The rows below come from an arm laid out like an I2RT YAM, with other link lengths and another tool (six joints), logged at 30 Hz.
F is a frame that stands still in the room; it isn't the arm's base.
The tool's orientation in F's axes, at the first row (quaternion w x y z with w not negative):
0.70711 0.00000 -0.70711 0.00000
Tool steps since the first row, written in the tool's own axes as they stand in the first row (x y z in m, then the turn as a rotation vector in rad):
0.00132 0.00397 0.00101 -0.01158 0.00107 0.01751
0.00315 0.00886 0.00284 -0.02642 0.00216 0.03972
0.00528 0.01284 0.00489 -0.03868 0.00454 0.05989
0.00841 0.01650 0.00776 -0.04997 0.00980 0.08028
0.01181 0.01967 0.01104 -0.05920 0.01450 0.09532
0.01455 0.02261 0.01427 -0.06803 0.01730 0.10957
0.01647 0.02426 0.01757 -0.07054 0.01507 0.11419
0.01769 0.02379 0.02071 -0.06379 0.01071 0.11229
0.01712 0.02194 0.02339 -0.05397 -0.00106 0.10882
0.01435 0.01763 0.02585 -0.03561 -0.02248 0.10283
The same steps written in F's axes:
-0.00101 0.00397 0.00132 -0.01751 0.00107 -0.01158
-0.00284 0.00886 0.00315 -0.03972 0.00216 -0.02642
-0.00489 0.01284 0.00528 -0.05989 0.00454 -0.03868
-0.00776 0.01650 0.00841 -0.08028 0.00980 -0.04997
-0.01104 0.01967 0.01181 -0.09532 0.01450 -0.05920
-0.01427 0.02261 0.01455 -0.10957 0.01730 -0.06803
-0.01757 0.02426 0.01647 -0.11419 0.01507 -0.07054
-0.02071 0.02379 0.01769 -0.11229 0.01071 -0.06379
-0.02339 0.02194 0.01712 -0.10882 -0.00106 -0.05397
-0.02585 0.01763 0.01435 -0.10283 -0.02248 -0.03561

